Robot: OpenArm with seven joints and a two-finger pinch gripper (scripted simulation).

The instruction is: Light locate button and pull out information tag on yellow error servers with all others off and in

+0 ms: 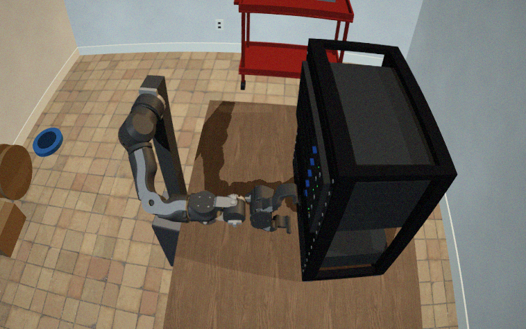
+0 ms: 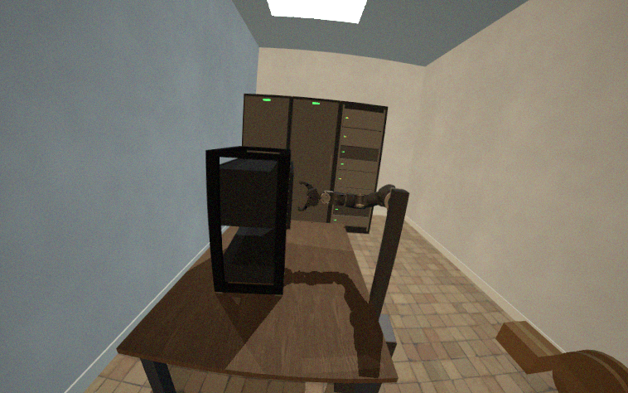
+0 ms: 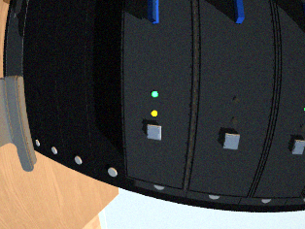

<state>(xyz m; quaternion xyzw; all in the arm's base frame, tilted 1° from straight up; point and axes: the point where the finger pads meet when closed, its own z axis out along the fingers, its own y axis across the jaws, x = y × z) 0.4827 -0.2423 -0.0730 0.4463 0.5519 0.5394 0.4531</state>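
Now: the grey locate button 30 mm ahead of my hand and 10 mm below it. Round my hand: information tag (50 mm ahead, 70 mm to the left, 10 mm below).
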